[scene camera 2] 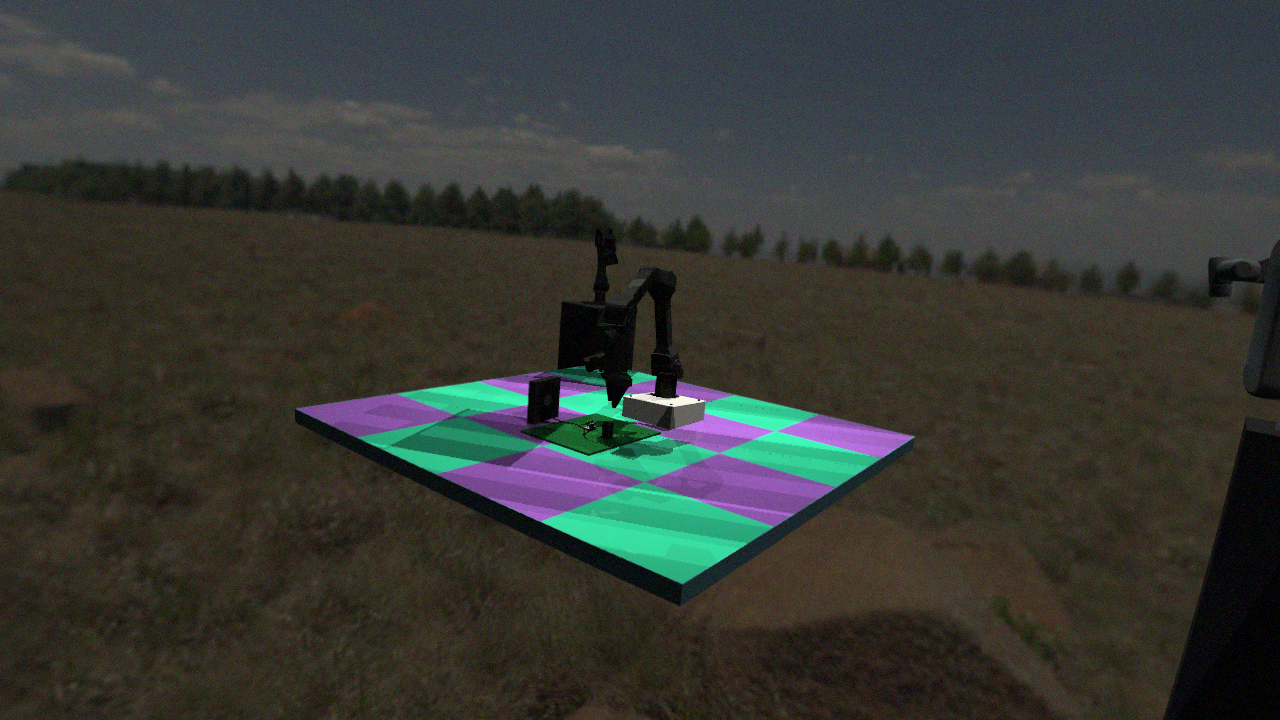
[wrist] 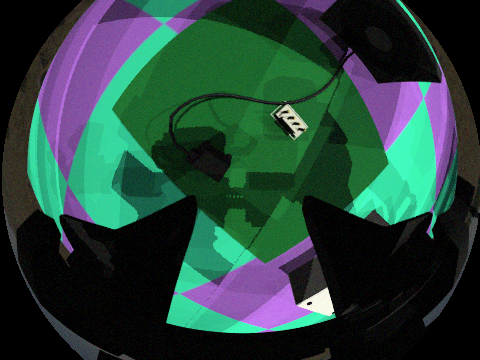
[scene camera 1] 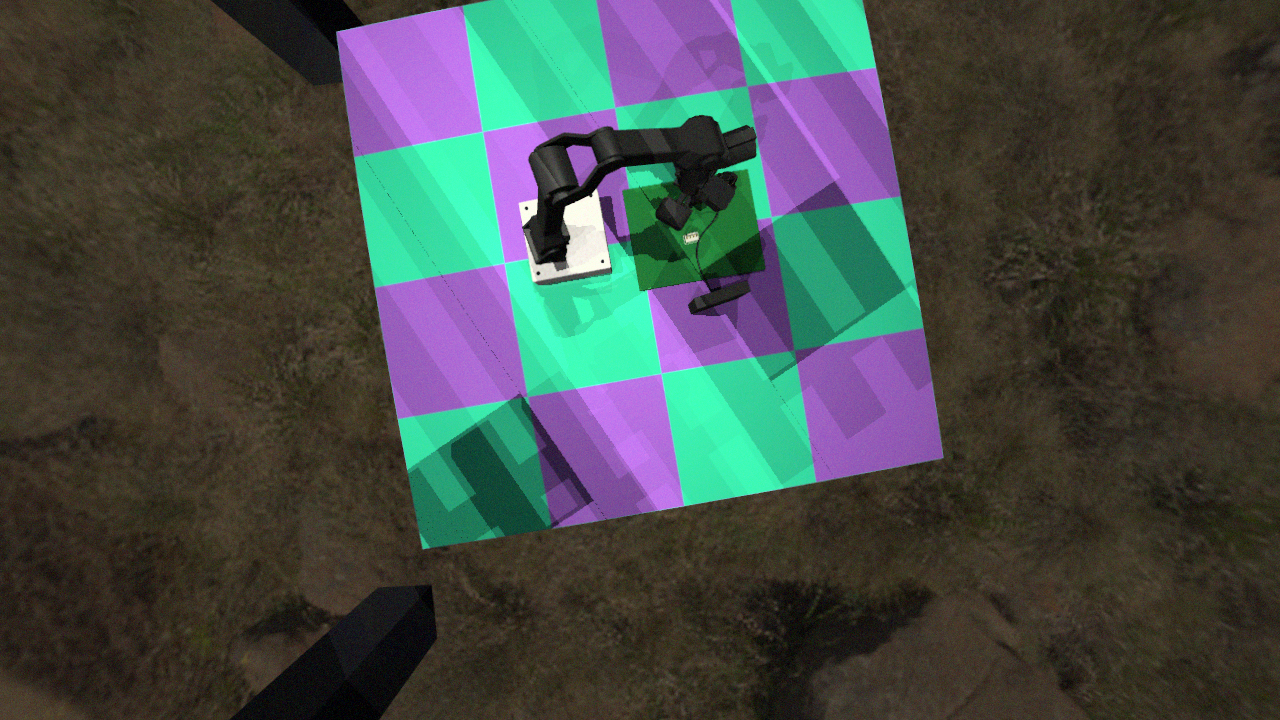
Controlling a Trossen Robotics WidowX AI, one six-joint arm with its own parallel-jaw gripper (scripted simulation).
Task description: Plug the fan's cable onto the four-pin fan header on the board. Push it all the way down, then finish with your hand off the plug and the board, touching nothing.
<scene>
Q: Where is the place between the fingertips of my gripper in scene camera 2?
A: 611,404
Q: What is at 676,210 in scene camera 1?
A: My gripper.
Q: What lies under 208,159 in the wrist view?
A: A dark plug.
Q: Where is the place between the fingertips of my gripper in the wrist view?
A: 250,203
</scene>
